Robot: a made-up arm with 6 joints.
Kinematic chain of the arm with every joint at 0, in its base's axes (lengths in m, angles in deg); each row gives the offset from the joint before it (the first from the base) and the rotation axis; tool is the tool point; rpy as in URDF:
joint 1: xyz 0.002 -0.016 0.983 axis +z
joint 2: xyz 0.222 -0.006 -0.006 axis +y
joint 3: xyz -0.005 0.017 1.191 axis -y
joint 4: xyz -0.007 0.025 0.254 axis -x
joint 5: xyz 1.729 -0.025 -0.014 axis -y
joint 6: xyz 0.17 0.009 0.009 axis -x
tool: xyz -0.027 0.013 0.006 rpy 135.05 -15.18 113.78
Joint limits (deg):
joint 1: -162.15..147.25
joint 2: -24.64..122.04
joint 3: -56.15..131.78
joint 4: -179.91..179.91
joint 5: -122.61..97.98
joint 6: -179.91..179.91
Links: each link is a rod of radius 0.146 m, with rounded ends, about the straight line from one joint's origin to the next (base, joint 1, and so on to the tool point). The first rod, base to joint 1, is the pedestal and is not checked.
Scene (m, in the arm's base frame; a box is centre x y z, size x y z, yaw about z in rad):
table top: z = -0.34
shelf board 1: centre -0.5 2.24 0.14 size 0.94 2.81 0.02 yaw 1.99
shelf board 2: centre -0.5 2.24 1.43 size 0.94 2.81 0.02 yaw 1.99
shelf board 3: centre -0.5 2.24 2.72 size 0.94 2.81 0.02 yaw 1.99
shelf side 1: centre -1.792 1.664 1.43 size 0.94 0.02 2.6 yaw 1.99
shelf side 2: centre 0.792 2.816 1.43 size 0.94 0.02 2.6 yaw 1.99
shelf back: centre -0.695 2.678 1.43 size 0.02 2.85 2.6 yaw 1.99
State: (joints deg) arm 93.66 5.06 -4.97 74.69 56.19 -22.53
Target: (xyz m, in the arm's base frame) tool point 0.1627 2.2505 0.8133
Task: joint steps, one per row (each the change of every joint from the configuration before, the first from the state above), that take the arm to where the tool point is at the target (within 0.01 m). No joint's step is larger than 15 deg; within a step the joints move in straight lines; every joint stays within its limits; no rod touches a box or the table.
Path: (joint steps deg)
1: -4.87 -14.85 -13.17 1.96 9.13 -0.40
2: -4.87 -14.85 -13.17 1.96 9.13 -0.40
3: -4.99 11.88 -4.83 -0.49 -5.50 0.32
4: -4.99 11.88 -4.82 -0.49 -5.49 0.31
5: -4.98 11.89 -4.83 -0.49 -5.50 0.32
6: 4.45 7.46 10.08 -0.75 -1.40 0.01
7: 4.46 7.47 10.08 -0.76 -1.41 0.01
8: 4.46 7.46 10.07 -0.75 -1.40 0.01

